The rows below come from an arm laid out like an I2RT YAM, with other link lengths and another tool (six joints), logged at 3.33 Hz.
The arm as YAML. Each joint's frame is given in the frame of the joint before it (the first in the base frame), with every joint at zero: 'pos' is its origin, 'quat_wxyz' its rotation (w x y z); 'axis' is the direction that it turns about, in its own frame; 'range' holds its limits. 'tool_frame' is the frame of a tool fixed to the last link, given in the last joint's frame.
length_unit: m
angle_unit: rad
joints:
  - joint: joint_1
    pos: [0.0, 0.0, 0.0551]
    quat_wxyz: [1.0, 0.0, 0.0, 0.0]
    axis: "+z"
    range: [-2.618, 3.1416]
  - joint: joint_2
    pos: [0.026, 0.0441, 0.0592]
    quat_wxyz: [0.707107, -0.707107, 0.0, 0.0]
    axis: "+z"
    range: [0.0, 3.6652]
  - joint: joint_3
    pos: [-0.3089, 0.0, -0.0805]
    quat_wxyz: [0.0, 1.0, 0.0, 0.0]
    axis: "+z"
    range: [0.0, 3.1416]
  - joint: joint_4
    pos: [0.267, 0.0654, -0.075]
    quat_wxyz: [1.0, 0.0, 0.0, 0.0]
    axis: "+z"
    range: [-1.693, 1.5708]
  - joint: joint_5
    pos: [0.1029, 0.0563, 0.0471]
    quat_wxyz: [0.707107, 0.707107, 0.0, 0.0]
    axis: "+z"
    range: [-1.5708, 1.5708]
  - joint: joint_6
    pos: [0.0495, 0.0, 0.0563]
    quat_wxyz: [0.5, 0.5, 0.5, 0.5]
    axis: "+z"
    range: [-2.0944, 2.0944]
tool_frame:
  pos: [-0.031, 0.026, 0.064]
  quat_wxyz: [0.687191, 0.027, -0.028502, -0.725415]
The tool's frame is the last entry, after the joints.
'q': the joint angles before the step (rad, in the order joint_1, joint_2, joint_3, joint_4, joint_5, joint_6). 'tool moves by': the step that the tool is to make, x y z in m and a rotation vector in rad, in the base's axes. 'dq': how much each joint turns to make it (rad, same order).
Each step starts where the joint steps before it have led.
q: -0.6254 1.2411 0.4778 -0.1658 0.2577 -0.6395
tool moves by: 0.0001 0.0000 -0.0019 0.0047 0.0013 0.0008
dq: -0.0014 0.0072 -0.0020 0.0054 -0.0038 0.0001
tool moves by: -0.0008 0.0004 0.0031 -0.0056 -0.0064 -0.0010
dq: -0.0001 -0.0163 0.0001 -0.0080 0.0012 0.0003
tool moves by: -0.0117 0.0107 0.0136 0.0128 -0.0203 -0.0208
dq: 0.0002 -0.1026 0.0018 -0.1033 -0.0051 0.0311
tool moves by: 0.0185 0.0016 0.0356 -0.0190 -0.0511 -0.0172
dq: 0.0517 -0.0258 0.1095 -0.0993 0.0321 0.0646
